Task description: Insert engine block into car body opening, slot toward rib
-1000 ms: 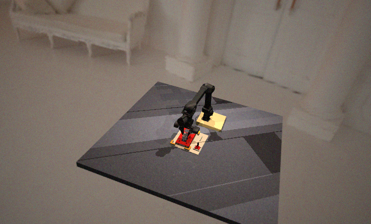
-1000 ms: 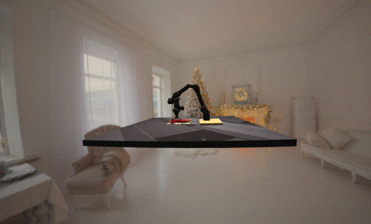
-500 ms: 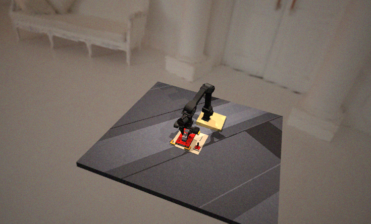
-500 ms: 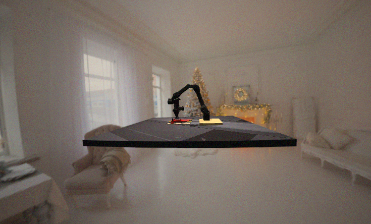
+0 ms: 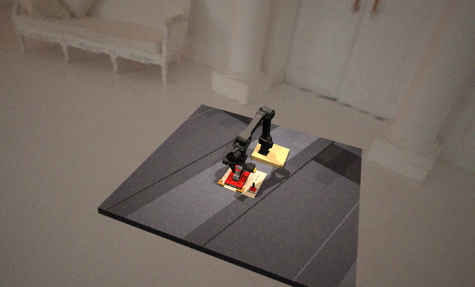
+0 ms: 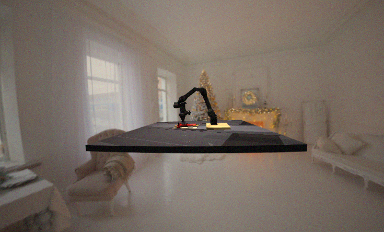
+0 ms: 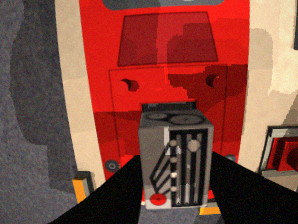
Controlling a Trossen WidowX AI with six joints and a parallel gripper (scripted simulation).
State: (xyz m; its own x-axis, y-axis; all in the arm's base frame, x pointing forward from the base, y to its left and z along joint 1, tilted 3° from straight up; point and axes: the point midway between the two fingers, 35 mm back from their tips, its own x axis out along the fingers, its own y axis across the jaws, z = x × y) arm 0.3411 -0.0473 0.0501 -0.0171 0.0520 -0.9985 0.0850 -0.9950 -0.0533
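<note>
Now: gripper tip 10 mm above the grey engine block.
</note>
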